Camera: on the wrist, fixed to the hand. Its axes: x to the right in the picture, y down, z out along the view.
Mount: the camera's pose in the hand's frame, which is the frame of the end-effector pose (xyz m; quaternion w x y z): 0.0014 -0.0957 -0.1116 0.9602 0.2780 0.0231 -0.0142
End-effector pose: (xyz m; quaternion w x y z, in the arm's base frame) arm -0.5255 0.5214 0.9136 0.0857 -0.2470 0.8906 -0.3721
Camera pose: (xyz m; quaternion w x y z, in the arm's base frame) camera -0.5283 0.5324 1.0602 0.1251 -0.2174 0.7502 -0.6118
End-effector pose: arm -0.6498 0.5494 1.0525 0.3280 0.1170 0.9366 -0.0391
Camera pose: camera -0.7418 0.4736 1.1385 0.2602 0.1911 0.8977 -0.2999
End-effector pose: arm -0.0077 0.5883 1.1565 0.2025 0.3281 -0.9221 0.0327
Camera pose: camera 0.0898 0.5341 1.2523 0.1250 0.3837 -0.8670 0.2924
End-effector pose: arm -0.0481 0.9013 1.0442 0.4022 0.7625 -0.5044 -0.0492
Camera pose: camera 0.0761 0.9791 1.0562 0.1852 0.8523 -0.4779 0.1049
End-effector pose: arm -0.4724 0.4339 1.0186 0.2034 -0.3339 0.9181 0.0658
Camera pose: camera -0.4489 0.3309 1.1209 0.2678 -0.2786 0.8998 -0.2026
